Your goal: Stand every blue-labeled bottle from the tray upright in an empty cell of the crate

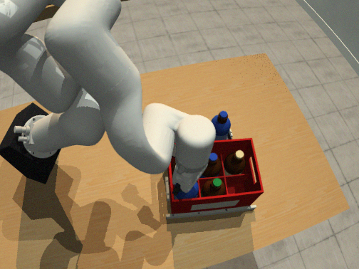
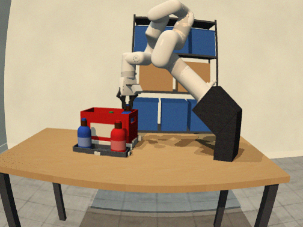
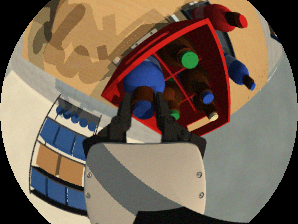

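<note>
The red crate is 120 mm below my hand, 100 mm ahead of it and 10 mm to the left of it. The rest, counted from my hand: red-labeled bottle 220 mm to the left, 120 mm below, 60 mm ahead; dark tray 200 mm to the left, 190 mm below, 150 mm ahead.
</note>
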